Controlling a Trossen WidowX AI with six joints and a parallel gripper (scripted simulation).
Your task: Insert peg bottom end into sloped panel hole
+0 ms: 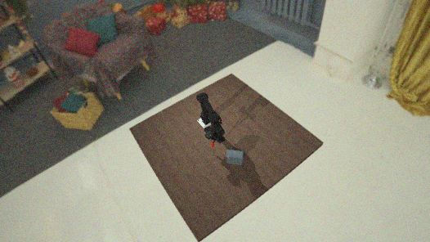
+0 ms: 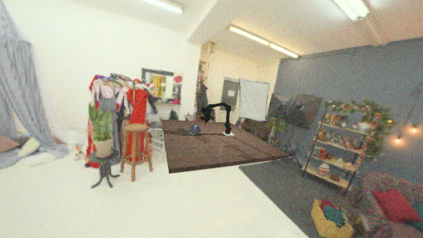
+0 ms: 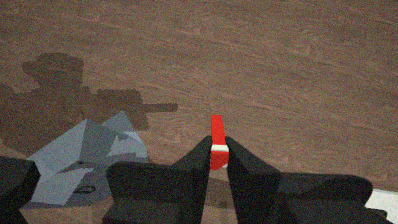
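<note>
The grey sloped panel lies 170 mm ahead of my gripper tip, 100 mm to the left of it and 60 mm below it. From my gripper tip the other things lie so: red peg: right at my gripper tip.
</note>
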